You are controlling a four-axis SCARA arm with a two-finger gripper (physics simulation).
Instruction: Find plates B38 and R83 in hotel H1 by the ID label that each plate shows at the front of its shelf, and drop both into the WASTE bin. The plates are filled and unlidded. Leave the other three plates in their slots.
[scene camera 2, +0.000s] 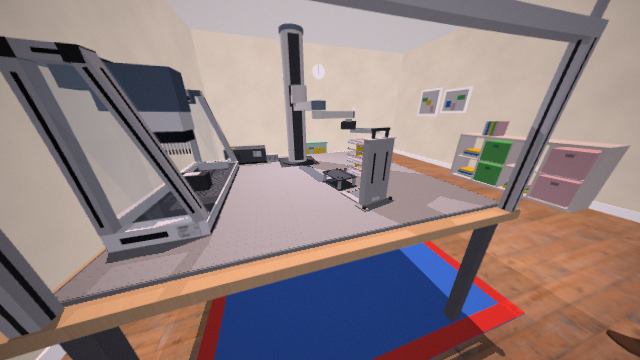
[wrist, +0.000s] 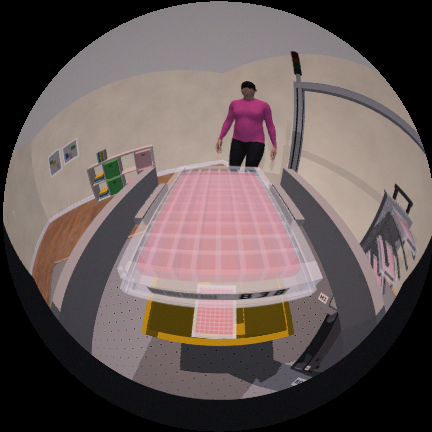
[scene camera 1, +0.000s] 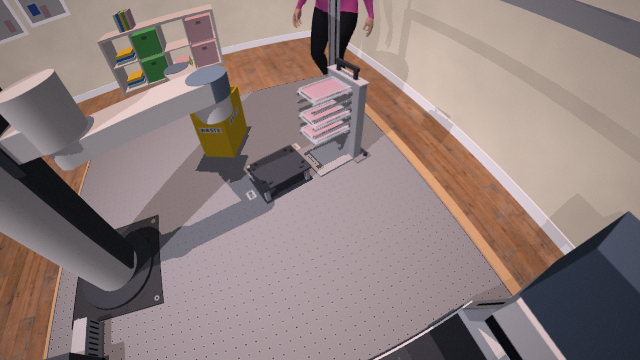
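Where they show: gripper, fingertip midpoint: (wrist: 218,175); arm's base at its link origin: (scene camera 2: 297,162) (scene camera 1: 120,269).
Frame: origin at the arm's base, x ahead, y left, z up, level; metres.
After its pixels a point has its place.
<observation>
My gripper (wrist: 218,175) @(y 0.414, x 0.447, z 0.286 m) (scene camera 2: 362,131) @(y 0.414, x 0.447, z 0.286 m) is shut on plate B38 (wrist: 217,235) @(y 0.363, x 0.419, z 0.282 m), a pink-filled, unlidded plate held level; its front label reads B38 in the wrist view. It is over the yellow WASTE bin (scene camera 1: 220,137) @(y 0.308, x 0.423, z 0.106 m) (wrist: 217,341) @(y 0.326, x 0.398, z 0.213 m); the arm's end hides the gripper in scene camera 1. Another pink-filled plate (wrist: 215,319) @(y 0.375, x 0.421, z 0.029 m) shows inside the bin below the held plate; its ID cannot be read. Hotel H1 (scene camera 1: 358,120) @(y 0.117, x 0.828, z 0.173 m) (scene camera 2: 376,170) @(y 0.175, x 0.837, z 0.168 m) stands to the right of the bin in scene camera 1, with three pink plates visible on its shelves; their labels are not readable.
A low black stand (scene camera 1: 280,167) @(y 0.121, x 0.577, z 0.073 m) (scene camera 2: 340,175) @(y 0.123, x 0.602, z 0.073 m) is between bin and hotel, near the hotel's foot. A person (scene camera 1: 335,35) (wrist: 248,122) stands behind the table. A large framed machine (scene camera 1: 590,285) @(y -0.488, x 0.698, z 0.472 m) (scene camera 2: 145,90) @(y -0.530, x 0.778, z 0.442 m) stands at the table's other end.
</observation>
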